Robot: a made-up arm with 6 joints. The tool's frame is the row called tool. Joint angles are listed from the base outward. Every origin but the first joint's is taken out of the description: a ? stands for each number. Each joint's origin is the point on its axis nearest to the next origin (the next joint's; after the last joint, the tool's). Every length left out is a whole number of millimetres.
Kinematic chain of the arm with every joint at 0, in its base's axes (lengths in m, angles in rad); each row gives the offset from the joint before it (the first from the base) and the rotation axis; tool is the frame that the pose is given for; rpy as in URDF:
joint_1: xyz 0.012 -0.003 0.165 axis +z
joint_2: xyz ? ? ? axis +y
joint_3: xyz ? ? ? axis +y
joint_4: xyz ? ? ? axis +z
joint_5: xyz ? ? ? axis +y
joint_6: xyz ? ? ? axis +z
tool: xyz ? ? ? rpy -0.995 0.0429 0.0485
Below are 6 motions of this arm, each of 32 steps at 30 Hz.
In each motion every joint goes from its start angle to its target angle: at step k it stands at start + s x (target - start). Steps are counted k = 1, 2, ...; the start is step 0. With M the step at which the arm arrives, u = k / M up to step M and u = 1 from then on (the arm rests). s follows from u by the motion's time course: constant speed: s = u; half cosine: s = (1 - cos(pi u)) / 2; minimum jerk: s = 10 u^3 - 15 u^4 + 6 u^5.
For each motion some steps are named. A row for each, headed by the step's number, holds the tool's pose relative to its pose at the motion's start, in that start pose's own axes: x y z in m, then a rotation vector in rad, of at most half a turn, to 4 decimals.
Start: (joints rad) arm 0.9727 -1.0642 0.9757 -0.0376 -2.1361 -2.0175
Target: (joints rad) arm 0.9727 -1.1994 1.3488 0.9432 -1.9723 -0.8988
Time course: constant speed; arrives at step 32
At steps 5, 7, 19, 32:
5: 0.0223 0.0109 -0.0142 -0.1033 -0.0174 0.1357
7: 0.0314 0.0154 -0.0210 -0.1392 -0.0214 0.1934
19: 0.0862 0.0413 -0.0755 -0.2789 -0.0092 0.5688
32: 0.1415 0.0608 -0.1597 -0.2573 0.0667 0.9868

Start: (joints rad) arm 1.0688 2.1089 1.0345 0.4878 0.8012 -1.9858
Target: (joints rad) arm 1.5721 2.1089 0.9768 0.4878 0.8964 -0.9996
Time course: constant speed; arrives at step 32
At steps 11, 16, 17, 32:
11: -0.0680 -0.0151 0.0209 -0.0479 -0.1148 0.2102
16: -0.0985 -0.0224 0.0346 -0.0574 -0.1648 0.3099
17: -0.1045 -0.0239 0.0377 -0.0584 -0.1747 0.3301
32: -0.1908 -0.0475 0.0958 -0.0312 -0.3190 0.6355

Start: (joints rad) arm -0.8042 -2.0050 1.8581 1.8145 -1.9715 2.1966
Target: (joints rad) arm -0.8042 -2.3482 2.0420 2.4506 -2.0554 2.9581
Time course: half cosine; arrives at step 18
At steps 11, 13, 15, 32:
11: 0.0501 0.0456 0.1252 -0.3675 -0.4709 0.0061
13: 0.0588 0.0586 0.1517 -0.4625 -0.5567 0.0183
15: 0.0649 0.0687 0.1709 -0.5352 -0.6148 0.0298
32: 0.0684 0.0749 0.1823 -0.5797 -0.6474 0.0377

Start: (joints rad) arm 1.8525 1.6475 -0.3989 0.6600 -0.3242 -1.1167
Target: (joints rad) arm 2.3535 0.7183 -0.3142 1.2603 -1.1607 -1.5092
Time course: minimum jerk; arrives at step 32
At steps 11, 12, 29, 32:
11: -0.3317 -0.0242 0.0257 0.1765 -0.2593 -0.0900
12: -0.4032 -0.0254 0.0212 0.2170 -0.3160 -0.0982
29: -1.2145 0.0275 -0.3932 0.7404 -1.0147 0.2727
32: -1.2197 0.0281 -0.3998 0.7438 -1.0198 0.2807

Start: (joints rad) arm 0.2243 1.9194 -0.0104 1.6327 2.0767 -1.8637
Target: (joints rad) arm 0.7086 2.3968 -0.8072 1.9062 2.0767 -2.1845
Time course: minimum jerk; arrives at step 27
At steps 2, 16, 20, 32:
2: 0.0005 -0.0021 0.0005 -0.0016 0.0018 -0.0015
16: 0.0755 -0.3361 0.1991 -0.3028 0.2783 -0.3401
20: 0.0914 -0.4155 0.3029 -0.3985 0.3397 -0.4749
32: 0.0975 -0.4494 0.3629 -0.4472 0.3655 -0.5497

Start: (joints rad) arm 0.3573 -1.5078 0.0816 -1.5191 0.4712 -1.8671
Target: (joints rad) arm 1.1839 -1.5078 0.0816 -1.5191 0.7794 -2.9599
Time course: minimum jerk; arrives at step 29
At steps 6, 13, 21, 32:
6: -0.0162 0.0125 0.0771 -0.0655 0.0424 -0.0525
13: -0.1175 0.1483 0.4684 -0.3865 0.2185 -0.3983
21: -0.2808 0.4999 0.8962 -0.6988 0.2924 -1.0056
32: -0.3296 0.6293 0.9875 -0.7515 0.2726 -1.1979

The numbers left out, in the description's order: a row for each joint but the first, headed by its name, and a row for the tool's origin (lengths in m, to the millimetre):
joint_2: -0.01 0.055 0
joint_3: -0.026 0 0.611
joint_4: -0.001 0 0.744
joint_5: 0.012 -0.025 0
joint_6: 0.008 0 0.147
tool: 0.015 -0.001 0

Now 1 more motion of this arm.
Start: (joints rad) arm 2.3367 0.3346 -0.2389 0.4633 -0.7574 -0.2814
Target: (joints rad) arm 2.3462 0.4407 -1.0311 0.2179 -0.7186 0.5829
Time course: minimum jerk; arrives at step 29
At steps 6, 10, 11, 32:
6: -0.0282 -0.0081 0.0183 -0.0187 -0.0694 -0.0035
10: -0.1058 -0.0245 0.0607 -0.0747 -0.2447 -0.0116
11: -0.1332 -0.0284 0.0732 -0.0961 -0.3022 -0.0139
32: -0.5258 -0.0057 0.1485 -0.4818 -0.9666 -0.0294

